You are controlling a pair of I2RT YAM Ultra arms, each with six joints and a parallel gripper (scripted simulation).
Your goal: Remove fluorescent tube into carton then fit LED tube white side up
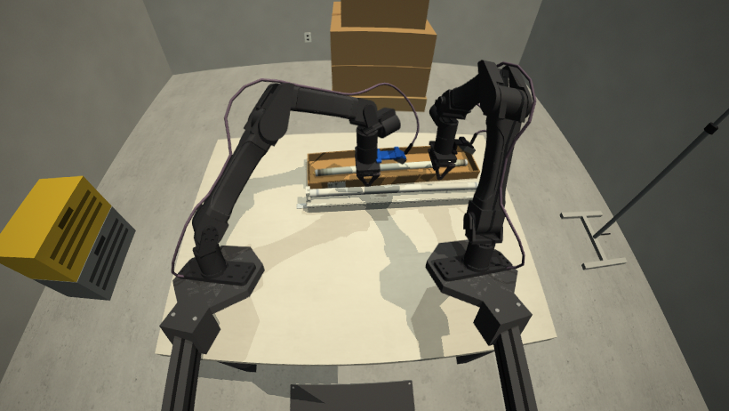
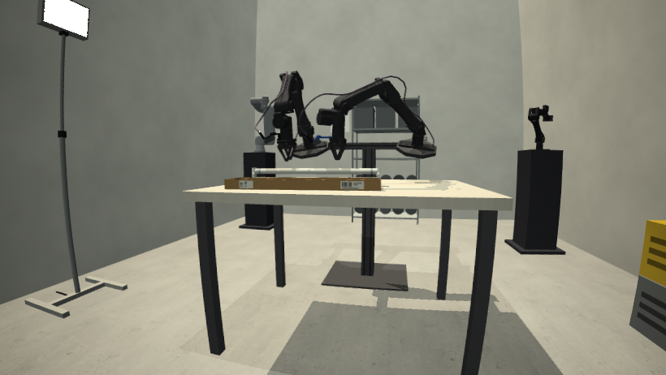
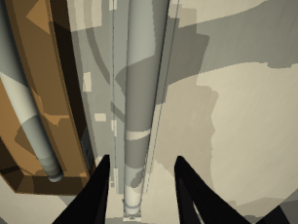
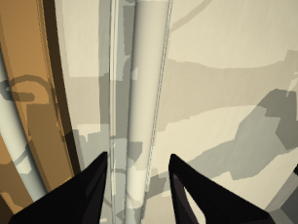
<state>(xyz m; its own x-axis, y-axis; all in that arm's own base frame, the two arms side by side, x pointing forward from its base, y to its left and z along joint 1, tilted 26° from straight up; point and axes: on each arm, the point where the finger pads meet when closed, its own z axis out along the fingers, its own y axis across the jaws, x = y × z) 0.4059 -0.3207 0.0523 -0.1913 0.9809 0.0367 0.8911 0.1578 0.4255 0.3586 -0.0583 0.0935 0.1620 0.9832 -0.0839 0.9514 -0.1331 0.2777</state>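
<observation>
Now: left hand 10 mm short of the LED tube, 110 mm to the left of it and 60 mm above it. Round my left hand: old fluorescent tube: 150 mm ahead, 120 mm to the right, 110 mm below; then white light fixture: 10 mm ahead, 110 mm to the right, 70 mm below; then brown carton: 160 mm ahead, 120 mm to the right, 100 mm below.
The white light fixture lies 120 mm to the left of my right hand, 70 mm below it and 20 mm behind it. Round my right hand: old fluorescent tube 130 mm ahead, 120 mm to the left, 110 mm below; LED tube 120 mm to the left, 60 mm below, 20 mm behind; brown carton 140 mm ahead, 120 mm to the left, 100 mm below.
</observation>
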